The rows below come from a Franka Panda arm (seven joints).
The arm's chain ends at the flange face. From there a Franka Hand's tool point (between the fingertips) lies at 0.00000 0.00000 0.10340 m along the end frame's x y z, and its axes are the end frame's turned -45 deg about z.
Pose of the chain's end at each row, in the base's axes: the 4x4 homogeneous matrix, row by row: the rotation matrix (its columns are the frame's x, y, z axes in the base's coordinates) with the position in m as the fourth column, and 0 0 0 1 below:
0.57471 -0.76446 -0.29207 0.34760; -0.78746 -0.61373 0.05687 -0.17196; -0.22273 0.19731 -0.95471 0.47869; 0 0 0 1
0.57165 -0.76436 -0.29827 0.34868; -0.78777 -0.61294 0.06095 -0.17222; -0.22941 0.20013 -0.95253 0.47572; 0 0 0 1
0.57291 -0.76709 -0.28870 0.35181; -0.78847 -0.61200 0.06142 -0.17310; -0.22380 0.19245 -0.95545 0.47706; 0 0 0 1
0.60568 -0.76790 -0.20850 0.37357; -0.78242 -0.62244 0.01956 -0.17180; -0.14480 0.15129 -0.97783 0.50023; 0 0 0 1
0.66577 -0.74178 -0.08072 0.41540; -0.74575 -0.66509 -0.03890 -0.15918; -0.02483 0.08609 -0.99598 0.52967; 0 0 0 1
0.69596 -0.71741 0.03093 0.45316; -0.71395 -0.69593 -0.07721 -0.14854; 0.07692 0.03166 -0.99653 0.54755; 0 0 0 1
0.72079 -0.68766 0.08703 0.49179; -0.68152 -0.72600 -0.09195 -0.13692; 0.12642 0.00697 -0.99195 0.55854; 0 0 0 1
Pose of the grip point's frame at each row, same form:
0.94694 -0.13417 -0.29207 0.31740; -0.12285 -0.99079 0.05687 -0.16608; -0.29701 -0.01797 -0.95471 0.37997; 0 0 0 1
0.94470 -0.13627 -0.29827 0.31784; -0.12362 -0.99045 0.06095 -0.16592; -0.30373 -0.02070 -0.95253 0.37723; 0 0 0 1
0.94752 -0.13731 -0.28870 0.32196; -0.12478 -0.99028 0.06142 -0.16675; -0.29433 -0.02217 -0.95545 0.37827; 0 0 0 1
0.97127 -0.11471 -0.20850 0.35201; -0.11312 -0.99339 0.01956 -0.16978; -0.20937 0.00459 -0.97783 0.39912; 0 0 0 1
0.99529 -0.05375 -0.08072 0.40705; -0.05704 -0.99761 -0.03890 -0.16320; -0.07843 0.04332 -0.99598 0.42669; 0 0 0 1
0.99940 -0.01517 0.03093 0.45636; -0.01274 -0.99694 -0.07721 -0.15652; 0.03200 0.07678 -0.99653 0.44451; 0 0 0 1
0.99592 0.02343 0.08703 0.50079; 0.03145 -0.99527 -0.09195 -0.14643; 0.08446 0.09432 -0.99195 0.45597; 0 0 0 1

